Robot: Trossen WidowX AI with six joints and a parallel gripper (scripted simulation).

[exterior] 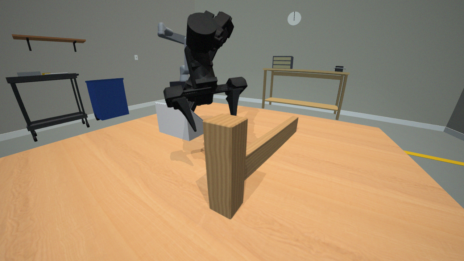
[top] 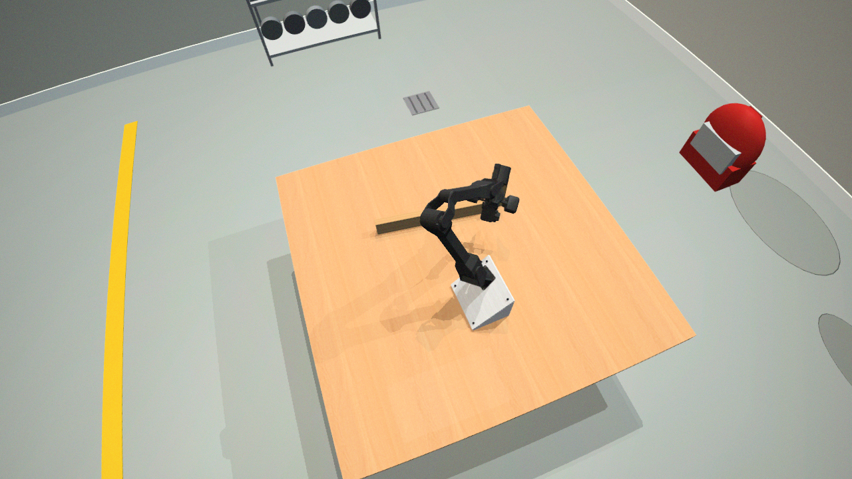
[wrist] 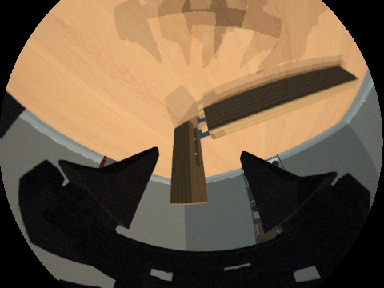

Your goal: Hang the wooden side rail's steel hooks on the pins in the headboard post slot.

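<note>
The headboard post lies 8 cm to the right of my gripper tip, 6 cm ahead of it and 4 cm below it.
</note>
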